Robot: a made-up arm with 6 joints.
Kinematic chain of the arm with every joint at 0, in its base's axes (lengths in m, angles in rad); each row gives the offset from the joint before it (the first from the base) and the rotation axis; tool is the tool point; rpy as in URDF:
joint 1: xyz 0 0 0.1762 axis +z
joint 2: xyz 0 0 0 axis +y
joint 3: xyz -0.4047 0 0.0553 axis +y
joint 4: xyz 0.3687 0 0.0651 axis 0.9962 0 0.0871
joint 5: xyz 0 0 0 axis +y
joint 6: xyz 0.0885 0 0.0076 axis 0.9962 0 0.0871
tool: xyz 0 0 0 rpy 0 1.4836 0
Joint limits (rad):
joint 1: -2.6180..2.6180
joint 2: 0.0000..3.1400
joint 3: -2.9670..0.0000
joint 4: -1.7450..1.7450
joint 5: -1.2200..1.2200
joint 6: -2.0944..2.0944
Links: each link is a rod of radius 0.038 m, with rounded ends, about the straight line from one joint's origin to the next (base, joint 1, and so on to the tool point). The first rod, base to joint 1, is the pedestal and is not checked.
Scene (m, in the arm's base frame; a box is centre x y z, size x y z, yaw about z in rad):
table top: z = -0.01
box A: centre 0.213 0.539 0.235 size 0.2 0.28 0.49 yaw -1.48
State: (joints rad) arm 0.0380 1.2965 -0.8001 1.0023 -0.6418 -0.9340
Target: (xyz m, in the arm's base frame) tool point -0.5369 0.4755 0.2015
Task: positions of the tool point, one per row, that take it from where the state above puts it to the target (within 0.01 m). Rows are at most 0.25 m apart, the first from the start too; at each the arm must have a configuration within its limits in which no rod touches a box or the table.
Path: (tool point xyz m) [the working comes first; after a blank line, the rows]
Joints at the target: 2.4528 2.3338 -1.6043 0.8716 -0.3912 -0.9340
Straight joint move there: touches box A.

1: 0.3658 0.0774 0.5543
2: 0.3066 0.1649 0.6481
3: 0.2154 0.2109 0.7369
4: 0.1168 0.2048 0.8163
5: 0.0376 0.1489 0.8824
6: 0.0010 0.3320 0.8174
7: -0.1042 0.4760 0.7078
8: -0.2525 0.5535 0.5614
9: -0.4090 0.5517 0.3885
10: -0.5369 0.4755 0.2014

